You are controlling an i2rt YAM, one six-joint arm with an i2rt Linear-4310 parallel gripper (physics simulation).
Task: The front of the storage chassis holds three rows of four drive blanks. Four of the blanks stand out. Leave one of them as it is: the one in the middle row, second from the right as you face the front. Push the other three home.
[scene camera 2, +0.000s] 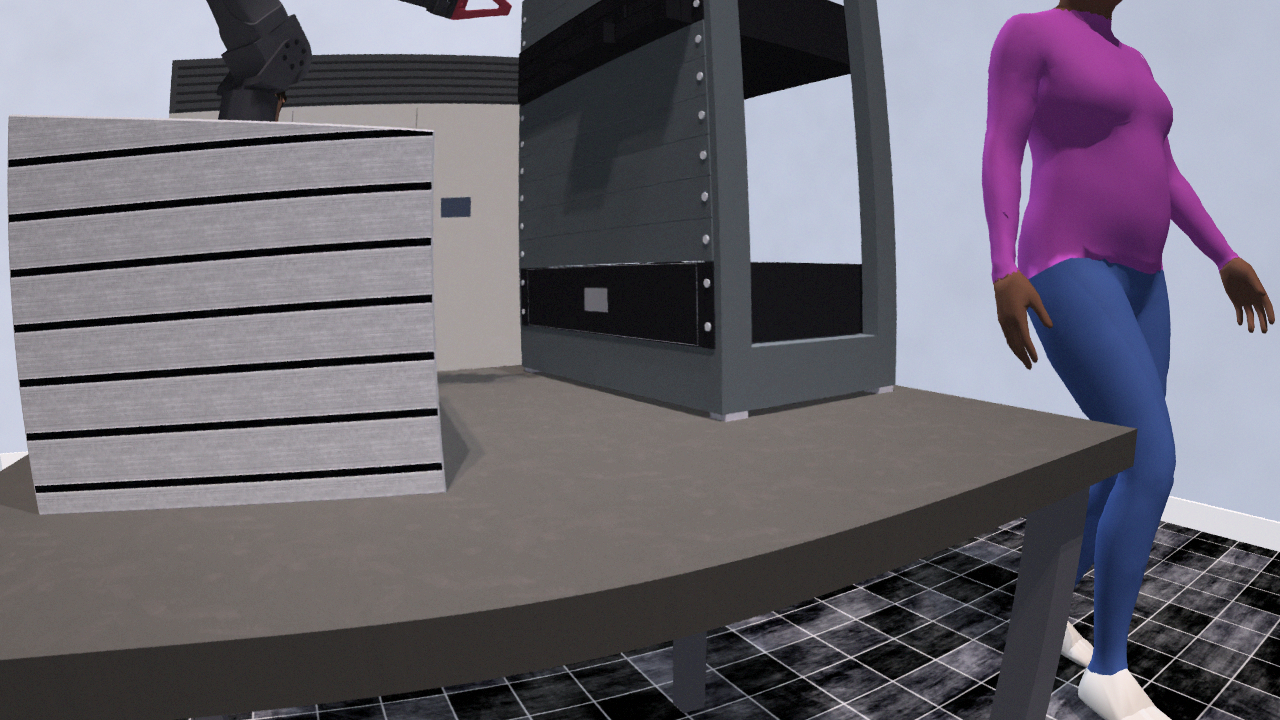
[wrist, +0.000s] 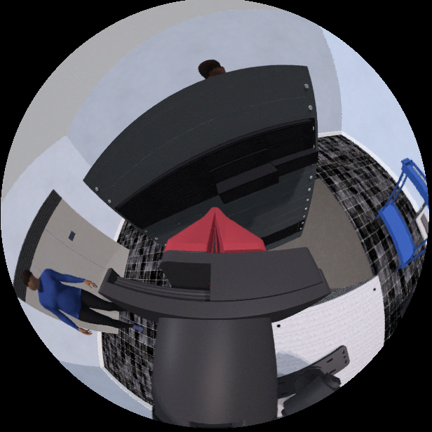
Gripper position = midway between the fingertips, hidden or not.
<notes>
I see my gripper (wrist: 214,212) and a grey rack (scene camera 2: 632,144).
The grey rack also shows in the wrist view (wrist: 246,141).
</notes>
